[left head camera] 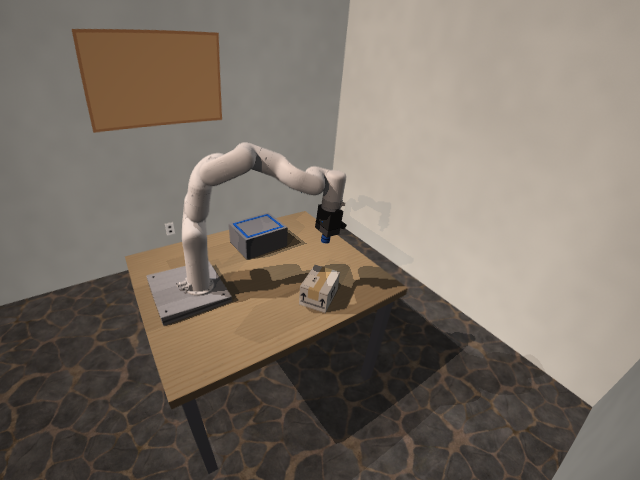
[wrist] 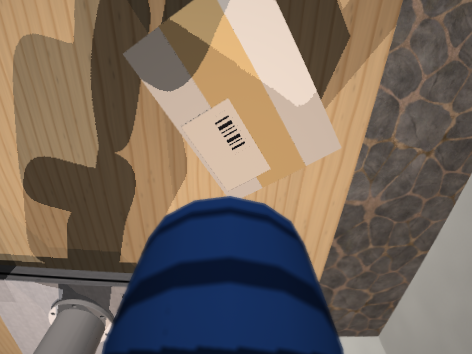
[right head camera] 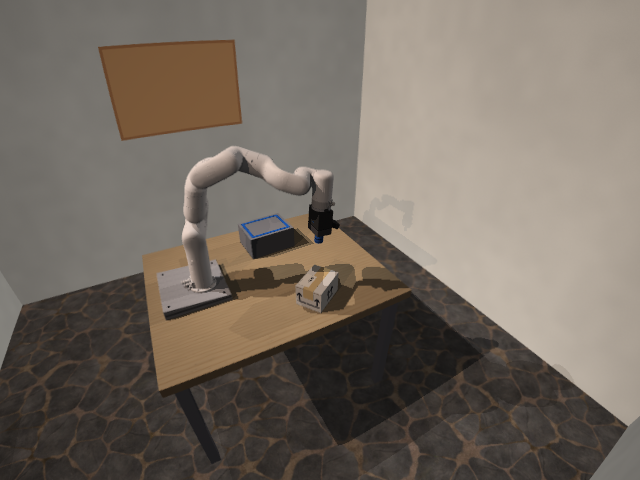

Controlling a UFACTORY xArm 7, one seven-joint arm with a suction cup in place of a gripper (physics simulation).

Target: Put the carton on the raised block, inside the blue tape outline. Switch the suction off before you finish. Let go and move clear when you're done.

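Places are measured from the arm's base along level axes (x right, y back, z down), in metres.
Pixels of known places: hand, tool point: [left head camera: 325, 241] [wrist: 225, 266] [right head camera: 318, 241]; arm's base, link origin: [left head camera: 199, 286] [wrist: 83, 320] [right head camera: 202, 284].
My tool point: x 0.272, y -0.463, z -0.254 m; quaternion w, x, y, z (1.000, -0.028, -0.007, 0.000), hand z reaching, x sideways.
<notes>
For each thing: its top centre in the pictures, then the offset to it from my tool point. "spot": a spot on its surface instead. Level surfaces: height alone.
- white carton, top centre: [wrist: 241, 104] [left head camera: 320, 278] [right head camera: 317, 278] dx +0.007, dy +0.008, dz +0.187 m
- raised block, top centre: [left head camera: 258, 225] [right head camera: 265, 225] dx -0.515, dy +0.060, dz +0.171 m
- blue tape outline, surface spot: [left head camera: 249, 235] [right head camera: 255, 235] spot: dx -0.446, dy +0.140, dz +0.176 m
- wooden table, surface height: dz +0.292 m
A white carton [left head camera: 318, 290] [right head camera: 316, 290] [wrist: 250, 90] with a tan tape strip stands upright on the table, at its right front part. A label with a barcode shows on its top in the wrist view. My suction cup [left head camera: 325, 239] [right head camera: 318, 239] [wrist: 230, 280] is blue, points down and hangs in the air above the carton's level, apart from it, with nothing on it. The raised block [left head camera: 266, 246] [right head camera: 272, 244] is a grey box at the back of the table. The blue tape outline [left head camera: 249, 235] [right head camera: 254, 235] runs around its top, with no carton inside.
The wooden table [left head camera: 217, 351] [right head camera: 217, 346] carries the arm's grey base plate [left head camera: 175, 304] [right head camera: 178, 302] at the left. The block stands between the base and the table's back right corner. A wall rises beyond the table's right side. Arm shadows cross the table and carton.
</notes>
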